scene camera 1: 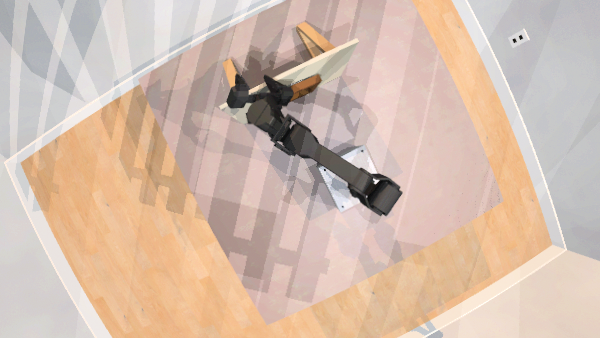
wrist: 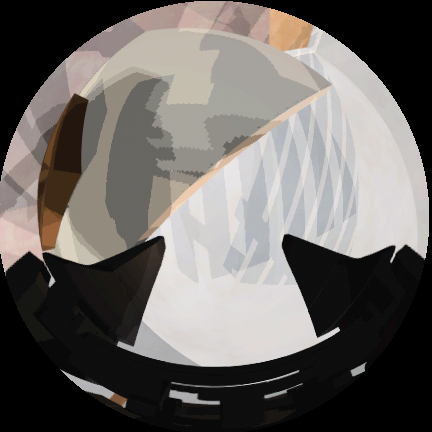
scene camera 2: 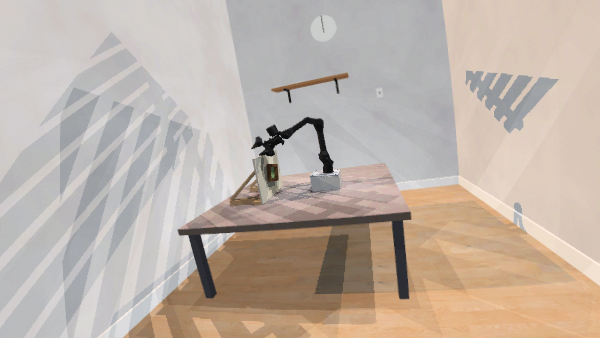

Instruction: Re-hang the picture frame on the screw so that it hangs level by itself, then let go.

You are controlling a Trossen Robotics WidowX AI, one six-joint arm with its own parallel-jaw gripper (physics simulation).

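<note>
The small brown picture frame is against the front of an upright cream board. In the scene camera 2 view it looks roughly upright, but it is too small to tell if it is level. In the wrist view it shows edge-on at the left. The screw does not show, so its contact with the frame cannot be told. My gripper is open and empty, at the board's top edge, above and to the left of the frame in the scene camera 1 view.
Wooden support legs brace the board from behind. The arm's pale base box stands on the table in front of the board. A wall shelf and a clock are on the far wall.
</note>
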